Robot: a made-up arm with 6 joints. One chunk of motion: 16 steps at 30 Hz.
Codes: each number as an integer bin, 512 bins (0 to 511) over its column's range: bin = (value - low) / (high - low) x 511, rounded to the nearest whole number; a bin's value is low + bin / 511 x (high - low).
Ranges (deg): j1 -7..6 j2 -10..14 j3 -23..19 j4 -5..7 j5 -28..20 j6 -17..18
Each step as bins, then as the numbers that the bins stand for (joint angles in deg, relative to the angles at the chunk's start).
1 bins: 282 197 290 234 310 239
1 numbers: 0.17 -0.75 0.84 0.50 1.12 -0.63
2 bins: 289 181 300 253 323 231
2 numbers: 0.35 -1.50 1.66 0.94 2.34 -1.18
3 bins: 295 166 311 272 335 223
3 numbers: 0.50 -2.20 2.56 1.39 3.47 -1.73
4 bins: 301 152 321 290 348 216
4 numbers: 0.66 -2.86 3.38 1.81 4.69 -2.21
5 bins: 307 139 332 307 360 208
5 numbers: 0.81 -3.47 4.29 2.21 5.82 -2.75
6 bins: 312 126 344 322 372 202
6 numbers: 0.94 -4.08 5.27 2.56 6.94 -3.16
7 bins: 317 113 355 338 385 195
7 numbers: 1.06 -4.69 6.18 2.94 8.16 -3.64
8 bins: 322 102 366 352 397 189
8 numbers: 1.19 -5.21 7.08 3.27 9.29 -4.05
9 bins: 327 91 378 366 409 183
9 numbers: 1.32 -5.73 8.07 3.59 10.42 -4.47
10 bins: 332 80 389 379 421 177
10 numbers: 1.45 -6.24 8.97 3.90 11.55 -4.88
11 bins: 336 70 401 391 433 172
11 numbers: 1.55 -6.71 9.96 4.18 12.67 -5.22
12 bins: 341 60 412 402 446 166
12 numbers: 1.68 -7.18 10.86 4.44 13.89 -5.63
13 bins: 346 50 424 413 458 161
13 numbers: 1.80 -7.65 11.85 4.70 15.02 -5.97
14 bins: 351 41 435 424 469 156
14 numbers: 1.93 -8.07 12.75 4.96 16.05 -6.32
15 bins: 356 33 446 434 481 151
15 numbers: 2.06 -8.45 13.66 5.19 17.18 -6.66
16 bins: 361 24 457 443 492 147
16 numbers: 2.18 -8.87 14.56 5.40 18.22 -6.93
